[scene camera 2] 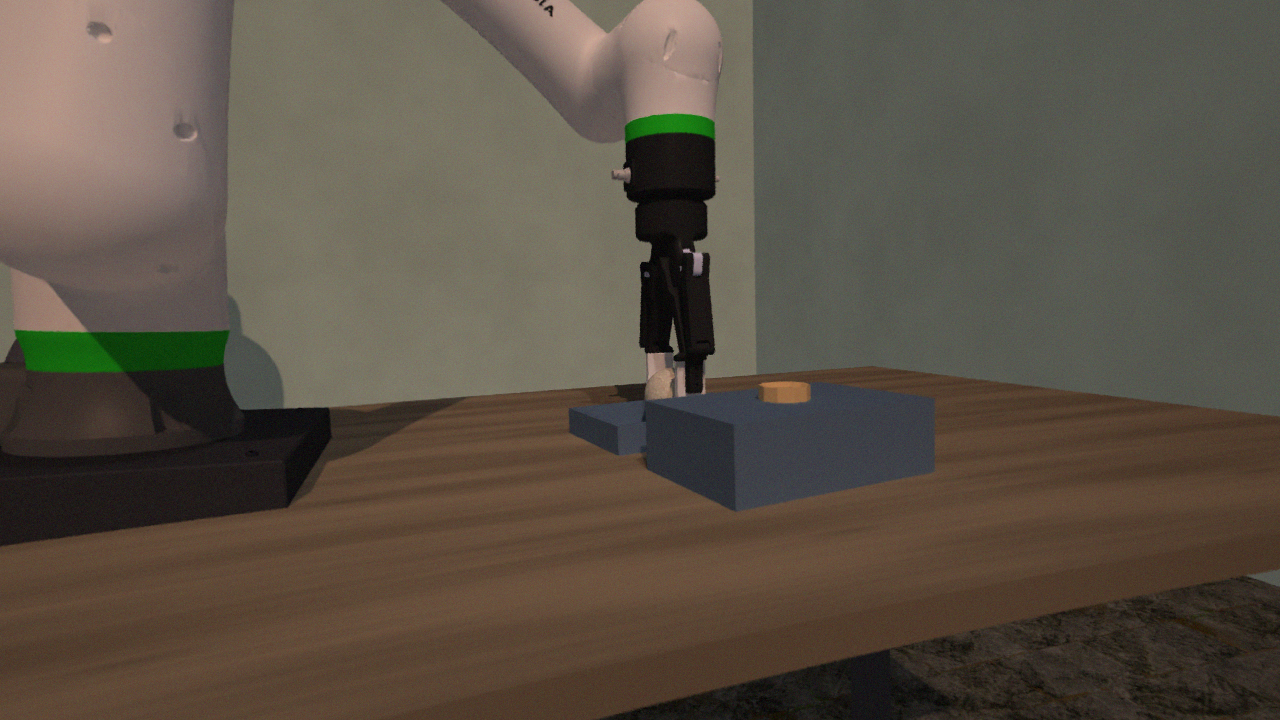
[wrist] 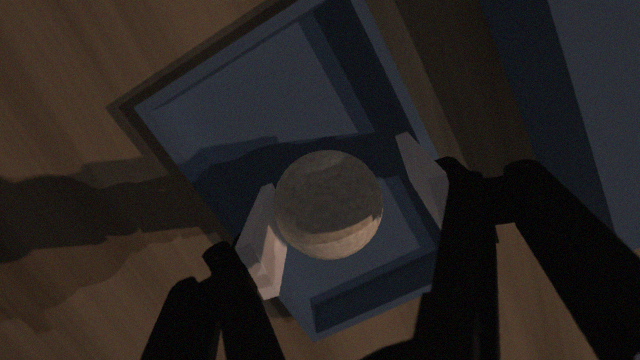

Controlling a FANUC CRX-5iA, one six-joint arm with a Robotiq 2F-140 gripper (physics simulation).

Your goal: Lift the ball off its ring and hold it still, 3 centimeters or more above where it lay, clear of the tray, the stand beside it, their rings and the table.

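Places are measured from the arm's base along level axes (x ahead, y left, z up), in metres.
Pixels of known places: gripper, fingertip midpoint: [wrist: 340, 181]; arm's base at its link origin: [scene camera 2: 136, 436].
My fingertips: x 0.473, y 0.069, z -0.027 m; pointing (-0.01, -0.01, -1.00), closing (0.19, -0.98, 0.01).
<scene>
Ahead of a thing's pixels: the offset from my fingertips to its top centre. "pt": to the spot under its first point. Level surfaces: height alone.
The pale, mottled ball {0.001 m back, 0.009 m left, 0.056 m up} [scene camera 2: 659, 385] [wrist: 328, 205] is over the blue tray {0.001 m back, 0.009 m left, 0.013 m up} [scene camera 2: 595, 428] [wrist: 260, 95], towards one end of it. The ring under the ball is hidden. My gripper [scene camera 2: 677, 383] [wrist: 340, 181] points down and is open, with its light finger pads on either side of the ball. In the wrist view the left pad appears right beside the ball, and a gap shows between the ball and the right pad. Whether the left pad touches it, I cannot tell. The tray's near wall hides the ball's base in the scene view.
The taller blue stand [scene camera 2: 832, 452] [wrist: 595, 75] is beside the tray, on the right in the wrist view. An orange ring {pt 0.054 m ahead, 0.188 m right, 0.053 m up} [scene camera 2: 784, 392] lies on its top. Both stand on the wooden table {0.015 m down} [scene camera 2: 447, 537] [wrist: 60, 65]. The robot's dark base plate [scene camera 2: 179, 492] is at the left.
</scene>
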